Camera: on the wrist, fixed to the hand. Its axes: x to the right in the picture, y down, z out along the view.
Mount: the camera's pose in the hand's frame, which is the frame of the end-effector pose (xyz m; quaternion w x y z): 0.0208 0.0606 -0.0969 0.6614 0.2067 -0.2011 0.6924
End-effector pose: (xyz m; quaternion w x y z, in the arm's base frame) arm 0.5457 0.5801 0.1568 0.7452 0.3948 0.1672 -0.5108
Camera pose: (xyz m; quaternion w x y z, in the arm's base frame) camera 0.6235 0.6507 0.1073 0.7985 0.4282 -0.4182 0.0642
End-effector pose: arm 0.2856 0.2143 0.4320 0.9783 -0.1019 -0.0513 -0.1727
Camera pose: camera 0.3325 0.2422 0.3294 0.7774 0.0646 -0.1958 0.5943
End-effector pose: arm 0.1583 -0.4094 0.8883 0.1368 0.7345 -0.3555 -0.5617
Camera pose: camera 0.2278 -0.4857 0.9417 0.2561 0.1550 -0.8873 -0.3510
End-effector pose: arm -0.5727 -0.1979 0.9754 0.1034 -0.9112 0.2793 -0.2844
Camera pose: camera -0.6416 -0.2624 1.0431 0.5098 -0.4451 0.7361 0.0090
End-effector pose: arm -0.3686 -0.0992 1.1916 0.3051 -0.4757 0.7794 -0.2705
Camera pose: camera -0.4821 -0.0810 1.2086 0.6441 0.2337 0.7276 -0.0331
